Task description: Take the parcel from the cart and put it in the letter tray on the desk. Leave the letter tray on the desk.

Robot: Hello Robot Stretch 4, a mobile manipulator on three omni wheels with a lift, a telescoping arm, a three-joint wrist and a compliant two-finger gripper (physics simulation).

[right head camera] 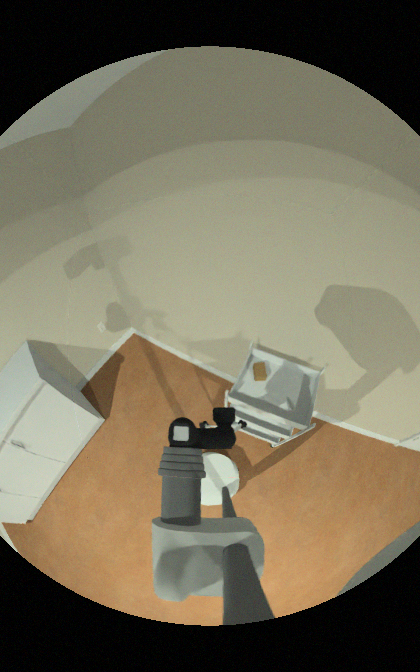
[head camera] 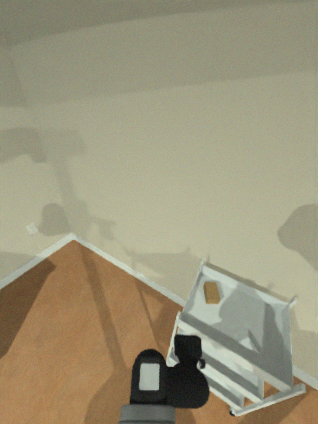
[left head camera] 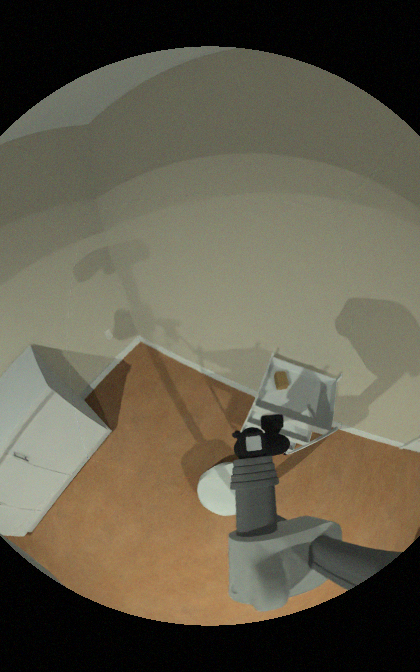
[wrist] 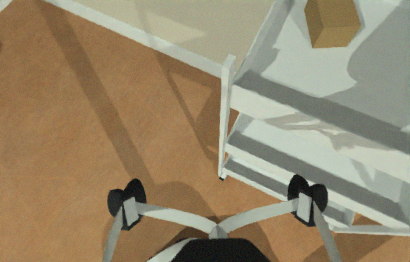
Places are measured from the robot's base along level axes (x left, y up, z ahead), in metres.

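Pixels of known places: gripper, fingertip midpoint: (head camera: 175, 360) (wrist: 215, 192).
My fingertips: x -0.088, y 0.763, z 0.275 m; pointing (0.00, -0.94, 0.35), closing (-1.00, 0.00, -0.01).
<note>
Behind a point stands the place of what it marks.
The parcel, a small tan box (head camera: 212, 293) @(x -0.299, y 0.685, z 0.563 m) (left head camera: 281, 380) (right head camera: 260, 371) (wrist: 332, 25) @(x -0.287, y 0.685, z 0.539 m), lies in the top tray of the white cart (head camera: 235, 354) @(x -0.328, y 0.696, z 0.317 m) (left head camera: 295, 416) (right head camera: 272, 413) (wrist: 260, 106) @(x -0.159, y 0.676, z 0.406 m), near one corner on the wall side. My gripper (right head camera: 223, 424) (wrist: 215, 192) @(x -0.088, y 0.763, z 0.275 m) points down, its fingers wide apart with no object between them. It is beside the cart's front left part, apart from the parcel; in the wrist view the parcel is at the upper right, beyond the right fingertip. In the head view the wrist hides most of the fingers. The desk and the letter tray do not show.
The cart has lower shelves and stands close to the wall (head camera: 175, 175) @(x -0.089, y 1.137, z 0.948 m), with a white skirting board behind it. A white cabinet (left head camera: 45, 450) (right head camera: 45, 445) stands at the left. A round white object (left head camera: 216, 490) (right head camera: 220, 472) is on the floor below the arm.
</note>
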